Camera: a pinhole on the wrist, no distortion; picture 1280 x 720 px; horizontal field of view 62.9 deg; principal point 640.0 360.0 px. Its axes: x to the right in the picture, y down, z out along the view. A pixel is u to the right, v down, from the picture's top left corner.
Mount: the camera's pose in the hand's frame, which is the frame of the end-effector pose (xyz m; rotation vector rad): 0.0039 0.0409 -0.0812 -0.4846 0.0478 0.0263
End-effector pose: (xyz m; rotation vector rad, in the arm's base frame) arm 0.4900 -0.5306 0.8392 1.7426 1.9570 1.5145
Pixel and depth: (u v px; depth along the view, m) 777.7 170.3 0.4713
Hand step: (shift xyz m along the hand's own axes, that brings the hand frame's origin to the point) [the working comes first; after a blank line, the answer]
In the camera's frame: 0.0620 -0.0854 0.4713

0.0877 0.1859 0.3718
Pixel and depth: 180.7 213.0 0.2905
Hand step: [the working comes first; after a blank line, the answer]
In the camera's frame: -0.1275 -0.0408 0.2905

-0.1104 0.1385 0.2012
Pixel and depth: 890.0 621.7 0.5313
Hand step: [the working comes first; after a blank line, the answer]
In the camera's frame: 0.1269 0.1329 0.5313

0.1469 0.4079 0.3199
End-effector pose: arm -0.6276 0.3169 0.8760 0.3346 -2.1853 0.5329
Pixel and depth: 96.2 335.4 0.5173
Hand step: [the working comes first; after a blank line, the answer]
In the camera's frame: -0.2688 -0.0122 0.5173

-0.2436 0.2676 0.3957
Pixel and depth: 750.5 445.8 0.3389
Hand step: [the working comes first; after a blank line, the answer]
In the camera's frame: 0.0358 0.0278 0.3389

0.0521 0.2240 0.2035
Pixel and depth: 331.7 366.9 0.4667
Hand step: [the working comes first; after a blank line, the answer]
In the camera's frame: -0.1375 0.0031 0.4667

-0.1150 0.2593 0.3370
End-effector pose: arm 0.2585 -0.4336 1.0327 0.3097 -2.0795 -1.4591
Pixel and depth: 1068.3 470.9 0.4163
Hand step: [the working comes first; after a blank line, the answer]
In the camera's frame: 0.1704 0.0441 0.4163

0.1889 0.2764 0.2573
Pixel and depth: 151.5 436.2 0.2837
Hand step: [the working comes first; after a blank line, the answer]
In the camera's frame: -0.1324 0.0207 0.2837

-0.1178 0.1896 0.1668
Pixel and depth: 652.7 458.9 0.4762
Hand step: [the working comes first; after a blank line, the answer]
In the camera's frame: 0.0058 0.0450 0.4762

0.0269 0.3028 0.3184
